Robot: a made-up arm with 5 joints.
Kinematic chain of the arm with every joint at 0, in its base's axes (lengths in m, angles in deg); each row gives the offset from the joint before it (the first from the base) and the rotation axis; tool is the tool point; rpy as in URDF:
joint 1: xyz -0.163 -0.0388 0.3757 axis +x
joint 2: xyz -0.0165 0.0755 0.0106 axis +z
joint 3: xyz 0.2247 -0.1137 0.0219 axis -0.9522 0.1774 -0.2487
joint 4: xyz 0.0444 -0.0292 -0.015 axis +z
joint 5: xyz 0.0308 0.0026 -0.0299 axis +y
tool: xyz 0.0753 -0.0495 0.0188 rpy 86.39 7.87 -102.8
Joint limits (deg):
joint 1: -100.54..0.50
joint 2: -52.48..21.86
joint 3: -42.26..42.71
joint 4: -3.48..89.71
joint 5: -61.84..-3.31
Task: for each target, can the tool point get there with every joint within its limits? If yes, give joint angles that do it. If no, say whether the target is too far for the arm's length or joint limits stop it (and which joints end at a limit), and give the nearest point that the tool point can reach.
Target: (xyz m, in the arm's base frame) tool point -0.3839 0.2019 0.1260
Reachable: no: joint limits stop it (at a limit: joint 2, joint 3, joint 4, joint 5) | nearest point 0.1104 0.0839 0.2484 | short by 0.523 m
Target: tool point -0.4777 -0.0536 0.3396
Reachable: no: joint limits stop it (at a limit: joint 1, joint 2, joint 4, joint 5) | nearest point -0.1398 -0.3322 0.4344 | short by 0.448 m
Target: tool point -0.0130 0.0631 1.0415
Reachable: no: too far | nearest point -0.0878 0.0121 0.7083 | short by 0.345 m
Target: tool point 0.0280 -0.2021 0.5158
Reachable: yes | joints -27.77 -36.65 21.73 69.54 -53.07
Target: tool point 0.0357 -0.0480 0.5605
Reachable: yes | joints -65.34 -36.65 -19.99 82.71 -36.97
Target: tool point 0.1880 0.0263 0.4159
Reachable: yes | joints -23.51 10.71 -31.92 50.84 -32.34
